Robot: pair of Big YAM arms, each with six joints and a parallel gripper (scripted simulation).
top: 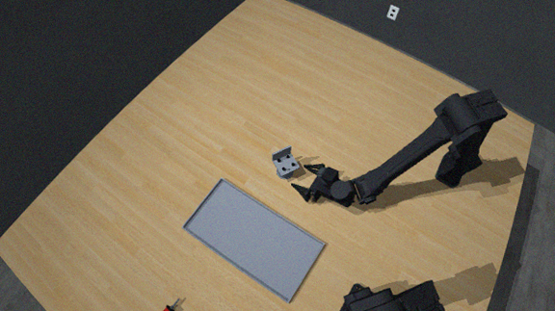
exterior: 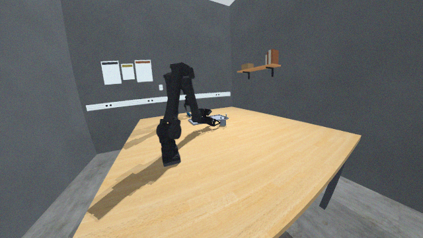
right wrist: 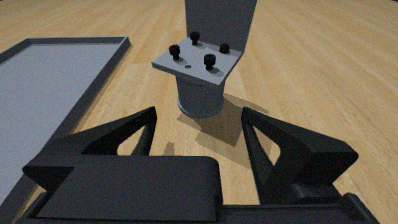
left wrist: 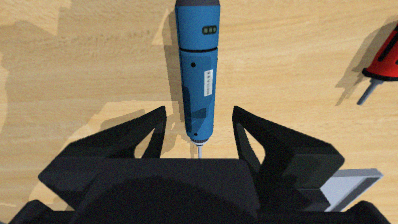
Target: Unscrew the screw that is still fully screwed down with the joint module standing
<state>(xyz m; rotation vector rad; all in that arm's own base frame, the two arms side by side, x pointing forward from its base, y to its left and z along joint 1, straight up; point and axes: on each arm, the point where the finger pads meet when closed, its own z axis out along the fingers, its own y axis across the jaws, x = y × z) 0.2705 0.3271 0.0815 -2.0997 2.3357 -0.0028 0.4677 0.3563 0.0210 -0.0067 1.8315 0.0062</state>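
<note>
Now: the joint module 60 mm ahead of my right hand, 10 mm to the left of it and 10 mm below it. Also, from my right hand: grey bracket 60 mm ahead, 10 mm to the left, 30 mm above; grey tray 20 mm behind, 260 mm to the left, 30 mm below.
</note>
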